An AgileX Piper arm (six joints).
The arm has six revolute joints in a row. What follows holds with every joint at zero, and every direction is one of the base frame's. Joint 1 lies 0.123 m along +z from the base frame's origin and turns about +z. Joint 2 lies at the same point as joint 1 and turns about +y. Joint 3 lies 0.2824 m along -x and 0.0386 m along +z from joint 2 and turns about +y. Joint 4 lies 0.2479 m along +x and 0.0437 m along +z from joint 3 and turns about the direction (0.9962, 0, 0.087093). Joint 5 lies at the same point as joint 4 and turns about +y. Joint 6 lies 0.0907 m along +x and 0.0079 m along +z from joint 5 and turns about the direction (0.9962, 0, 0.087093). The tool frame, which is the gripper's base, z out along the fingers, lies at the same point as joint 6; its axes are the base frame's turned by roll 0, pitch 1.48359 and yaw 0 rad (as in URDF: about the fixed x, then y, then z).
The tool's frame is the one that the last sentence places.
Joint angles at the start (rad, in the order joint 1, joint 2, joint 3, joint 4, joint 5, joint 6):
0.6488, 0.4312, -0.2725, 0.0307, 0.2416, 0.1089
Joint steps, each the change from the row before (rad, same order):
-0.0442, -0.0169, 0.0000, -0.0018, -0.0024, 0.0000
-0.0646, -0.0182, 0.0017, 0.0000, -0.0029, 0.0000
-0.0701, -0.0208, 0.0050, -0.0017, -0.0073, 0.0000
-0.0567, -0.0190, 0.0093, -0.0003, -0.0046, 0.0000
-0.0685, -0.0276, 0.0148, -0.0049, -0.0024, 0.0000
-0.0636, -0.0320, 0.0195, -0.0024, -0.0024, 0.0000
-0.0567, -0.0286, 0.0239, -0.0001, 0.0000, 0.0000
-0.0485, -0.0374, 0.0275, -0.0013, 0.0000, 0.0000
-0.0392, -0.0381, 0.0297, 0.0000, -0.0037, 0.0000
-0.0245, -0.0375, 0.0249, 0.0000, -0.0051, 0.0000
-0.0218, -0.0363, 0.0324, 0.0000, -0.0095, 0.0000
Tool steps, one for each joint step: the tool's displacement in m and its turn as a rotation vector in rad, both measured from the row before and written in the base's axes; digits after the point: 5 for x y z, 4 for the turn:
0.00083, -0.00474, 0.00184, 0.0099, -0.0167, -0.0442
0.00137, -0.00639, 0.00140, 0.0105, -0.0163, -0.0647
0.00088, -0.00695, 0.00086, 0.0097, -0.0210, -0.0703
-0.00002, -0.00564, -0.00105, 0.0058, -0.0131, -0.0568
-0.00105, -0.00691, -0.00243, 0.0011, -0.0159, -0.0685
-0.00211, -0.00627, -0.00376, 0.0023, -0.0149, -0.0637
-0.00209, -0.00518, -0.00585, 0.0011, -0.0046, -0.0567
-0.00327, -0.00442, -0.00652, 0.0007, -0.0100, -0.0485
-0.00325, -0.00335, -0.00703, 0.0019, -0.0120, -0.0393
-0.00315, -0.00208, -0.00545, 0.0022, -0.0176, -0.0246
-0.00257, -0.00170, -0.00779, 0.0014, -0.0133, -0.0220

